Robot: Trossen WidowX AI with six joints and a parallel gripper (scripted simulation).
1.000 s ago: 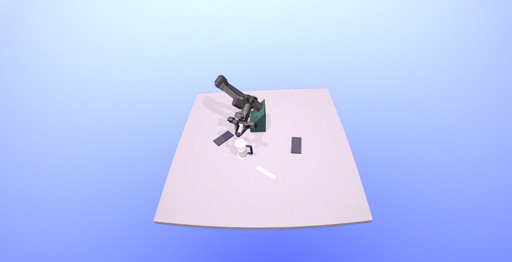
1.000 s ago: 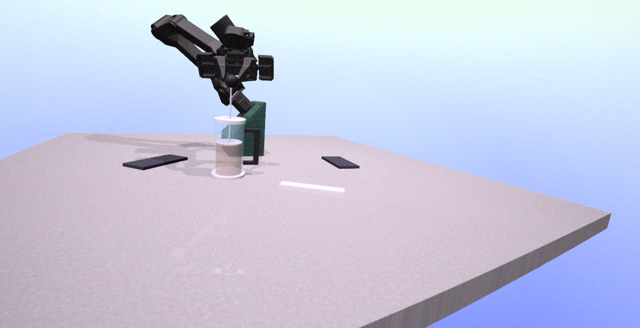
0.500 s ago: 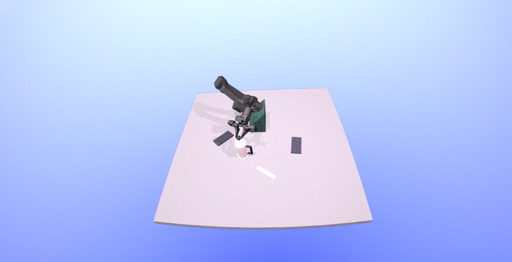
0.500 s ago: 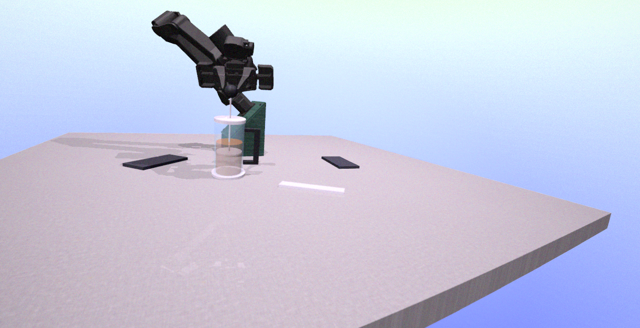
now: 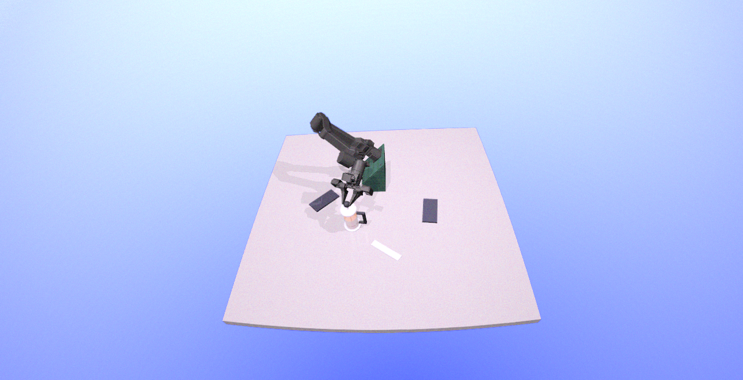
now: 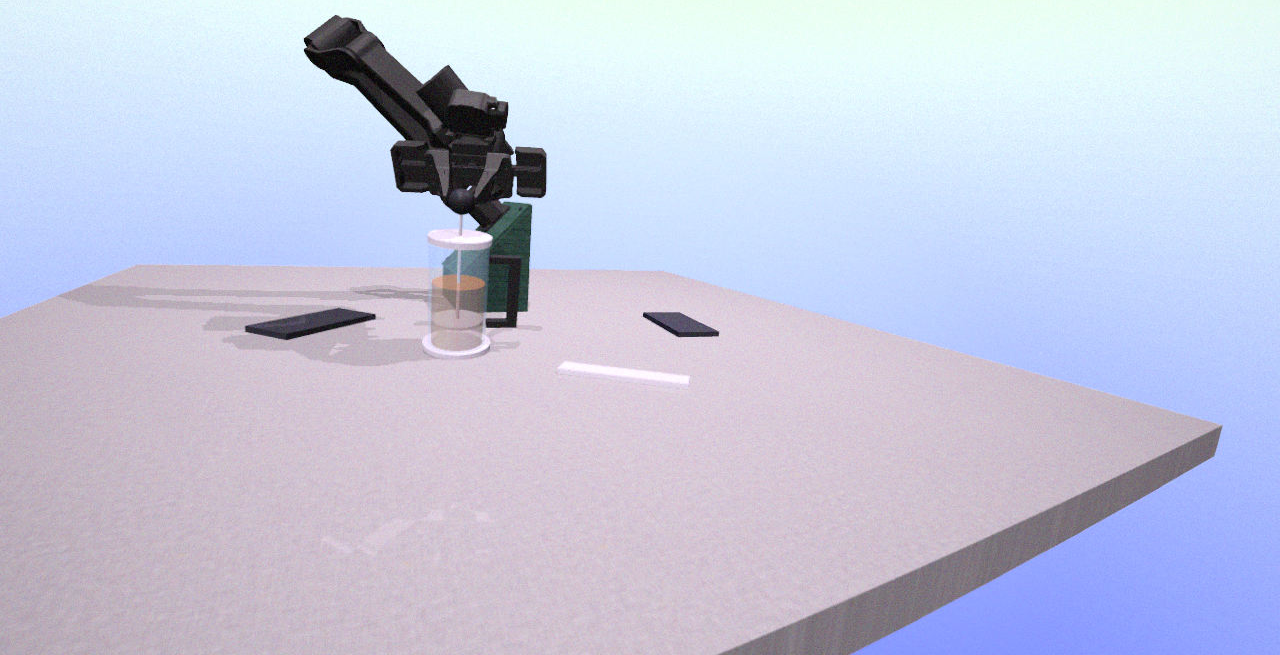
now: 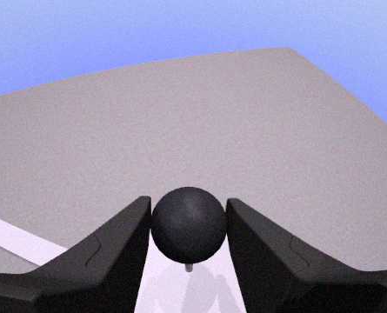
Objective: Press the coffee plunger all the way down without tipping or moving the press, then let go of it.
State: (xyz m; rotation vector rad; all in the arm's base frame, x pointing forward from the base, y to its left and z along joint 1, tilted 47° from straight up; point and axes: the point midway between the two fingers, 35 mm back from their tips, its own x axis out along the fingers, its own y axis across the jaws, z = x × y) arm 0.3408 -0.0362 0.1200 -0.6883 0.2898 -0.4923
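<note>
Now: the coffee press 2 cm behind my gripper tip, 2 cm to the left of it and 9 cm below it.
</note>
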